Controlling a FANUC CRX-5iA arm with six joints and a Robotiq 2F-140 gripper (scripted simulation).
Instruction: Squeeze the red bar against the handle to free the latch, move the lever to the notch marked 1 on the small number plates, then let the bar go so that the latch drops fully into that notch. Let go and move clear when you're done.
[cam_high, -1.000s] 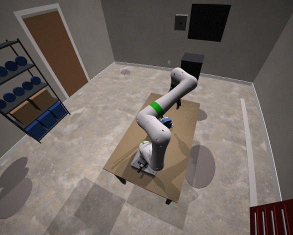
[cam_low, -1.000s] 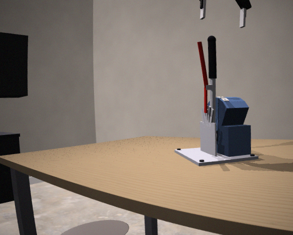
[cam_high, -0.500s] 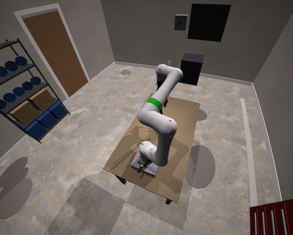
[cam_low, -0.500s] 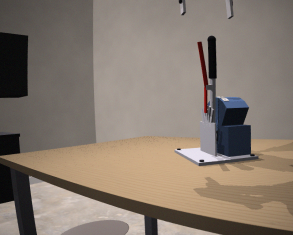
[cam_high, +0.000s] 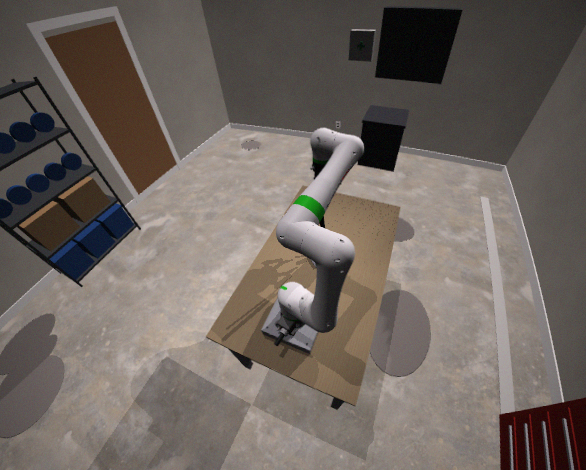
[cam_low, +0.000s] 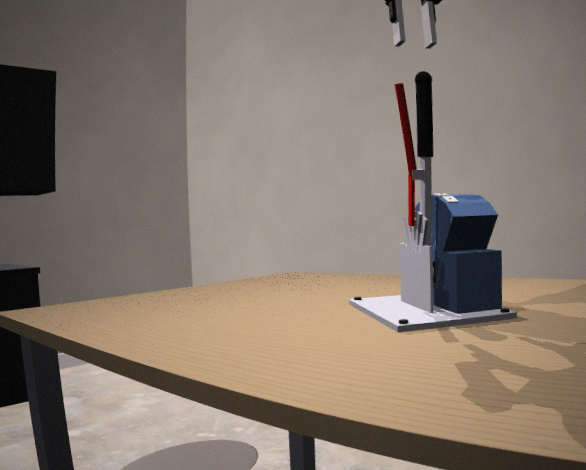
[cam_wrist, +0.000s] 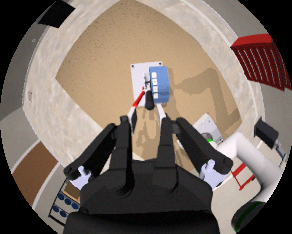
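My gripper is now 2 cm short of the red bar and 22 cm above it.
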